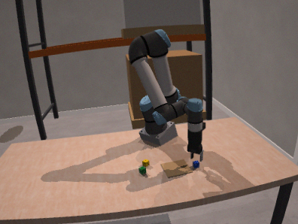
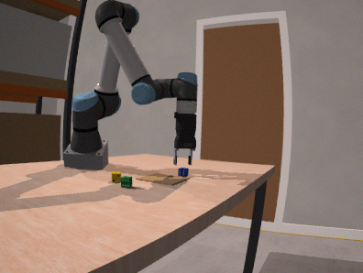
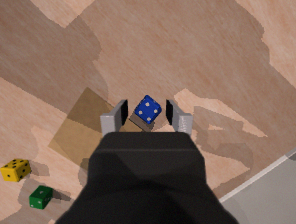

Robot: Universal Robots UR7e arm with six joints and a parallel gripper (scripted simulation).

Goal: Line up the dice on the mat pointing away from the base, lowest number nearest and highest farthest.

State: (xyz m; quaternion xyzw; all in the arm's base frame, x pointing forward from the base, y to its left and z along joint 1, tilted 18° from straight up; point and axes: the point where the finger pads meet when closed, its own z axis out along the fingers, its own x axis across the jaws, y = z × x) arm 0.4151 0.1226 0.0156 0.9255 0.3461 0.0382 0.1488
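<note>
Now: the blue die 10 mm ahead of my hand, 10 mm to the right of it and 40 mm below it. The rest, counted from my hand: tan mat: 20 mm behind, 110 mm to the right, 60 mm below; green die: 40 mm behind, 300 mm to the right, 40 mm below; yellow die: 110 mm behind, 260 mm to the right, 40 mm below.
</note>
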